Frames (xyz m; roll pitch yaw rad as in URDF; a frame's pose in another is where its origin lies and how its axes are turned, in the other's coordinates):
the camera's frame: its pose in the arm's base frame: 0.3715 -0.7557 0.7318 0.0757 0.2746 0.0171
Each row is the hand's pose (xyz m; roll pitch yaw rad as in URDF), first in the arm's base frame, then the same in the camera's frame.
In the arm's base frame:
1: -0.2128 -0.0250 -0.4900 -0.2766 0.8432 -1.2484
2: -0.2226 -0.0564 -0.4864 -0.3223 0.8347 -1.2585
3: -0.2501 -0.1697 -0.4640 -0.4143 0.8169 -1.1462
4: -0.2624 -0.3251 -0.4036 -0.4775 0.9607 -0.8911
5: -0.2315 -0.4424 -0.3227 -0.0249 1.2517 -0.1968
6: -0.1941 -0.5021 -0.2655 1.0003 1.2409 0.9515
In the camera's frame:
1: -0.2190 0.6378 -1.3832 0.0261 0.6620 -1.0464
2: -0.2299 0.6067 -1.3802 -0.0190 0.6559 -1.0578
3: -0.2643 0.4952 -1.3582 -0.1433 0.6173 -0.9732
4: -0.2951 0.3446 -1.2925 -0.2546 0.7171 -0.7304
5: -0.2892 0.2336 -1.1981 -0.0540 0.9674 -0.2298
6: -0.2697 0.1784 -1.1288 0.4258 1.0668 0.4154

